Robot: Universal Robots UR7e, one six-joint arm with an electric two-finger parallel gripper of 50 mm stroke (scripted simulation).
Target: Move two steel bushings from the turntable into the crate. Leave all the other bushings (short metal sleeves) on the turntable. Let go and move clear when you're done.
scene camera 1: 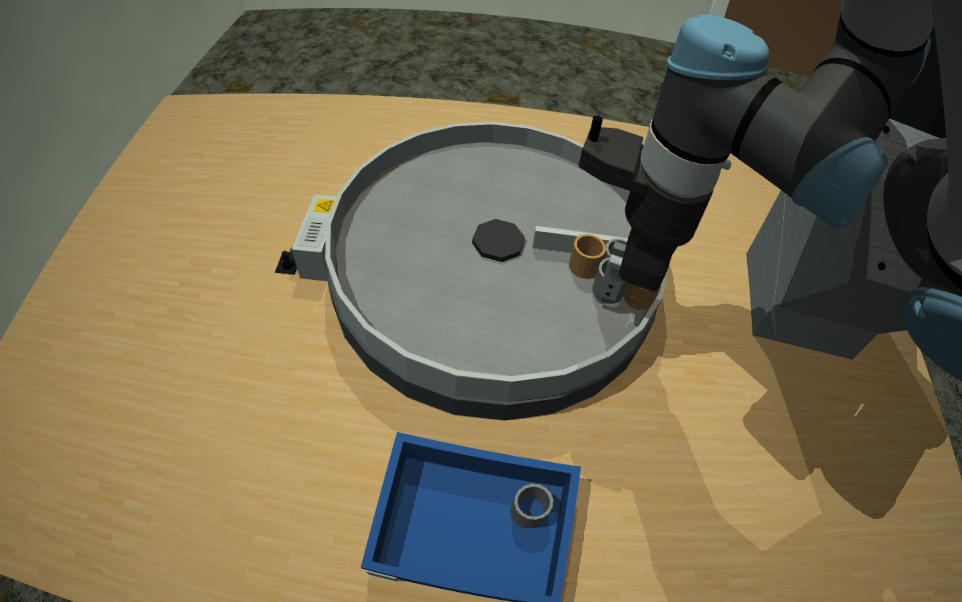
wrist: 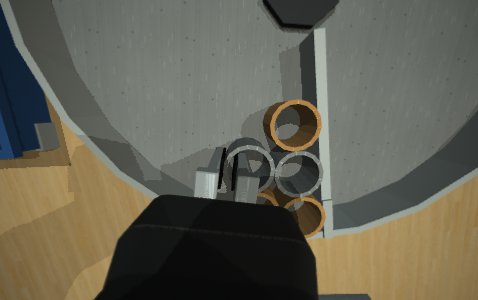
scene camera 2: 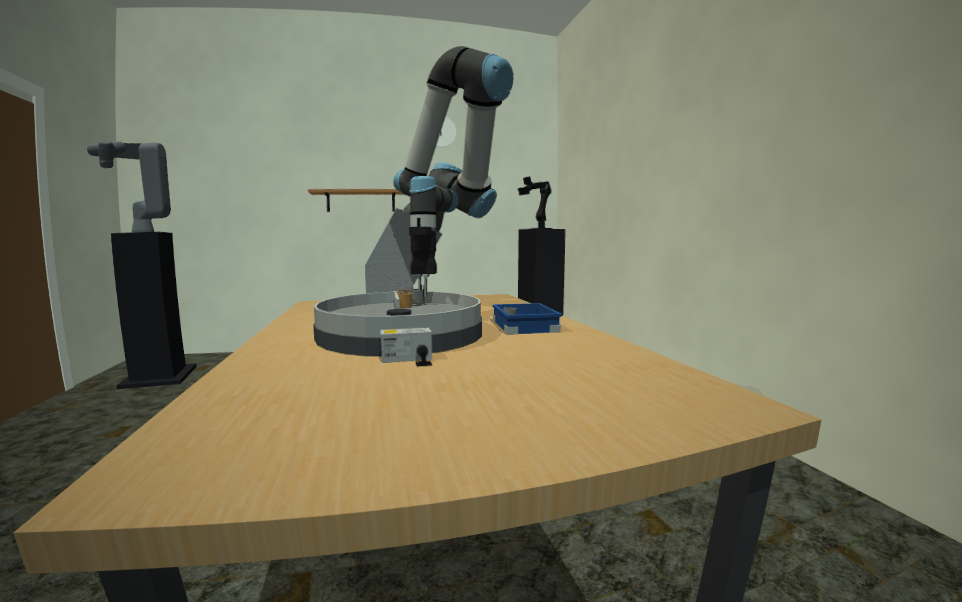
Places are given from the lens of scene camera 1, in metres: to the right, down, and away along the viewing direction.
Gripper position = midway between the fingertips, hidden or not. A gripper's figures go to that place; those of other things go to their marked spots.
gripper [scene camera 1: 608, 291]: 0.14, -0.01, 0.66
steel bushing [scene camera 1: 536, 491]: 0.06, 0.19, 0.56
blue crate [scene camera 1: 444, 510]: -0.04, 0.21, 0.57
